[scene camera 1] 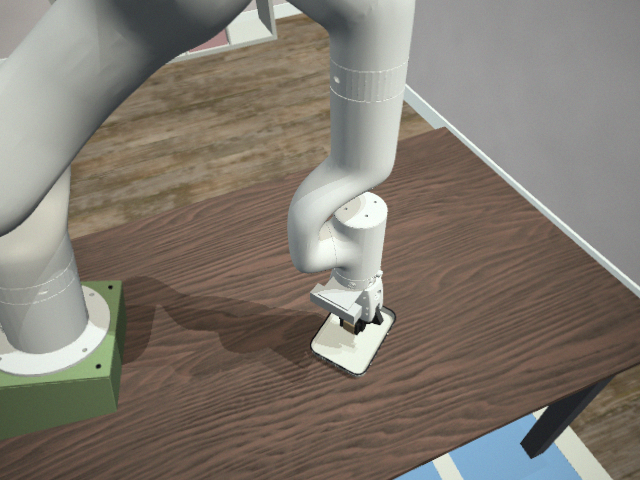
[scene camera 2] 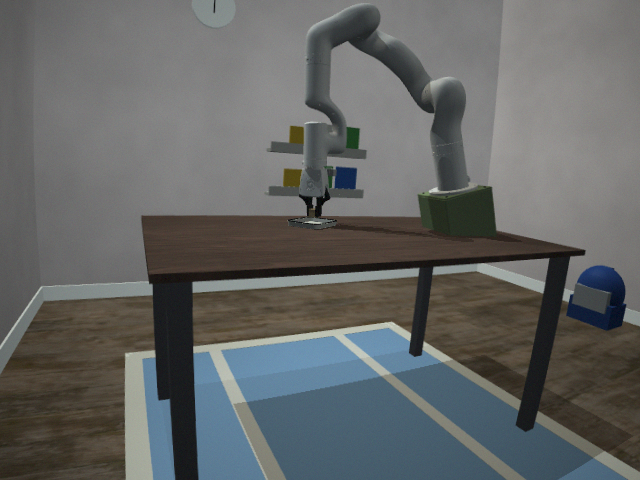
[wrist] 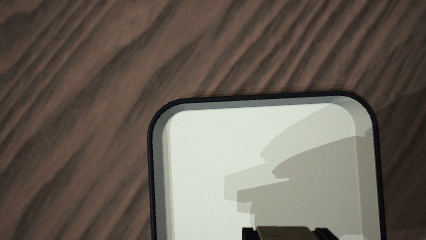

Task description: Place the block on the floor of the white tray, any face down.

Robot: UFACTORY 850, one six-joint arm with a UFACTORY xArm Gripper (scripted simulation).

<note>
I see my gripper (scene camera 1: pixel 352 326) and a white tray (scene camera 1: pixel 345 351).
The white tray shows as well in the wrist view (wrist: pixel 307 158). My gripper is seen too in scene camera 2 (scene camera 2: pixel 314 216).
</note>
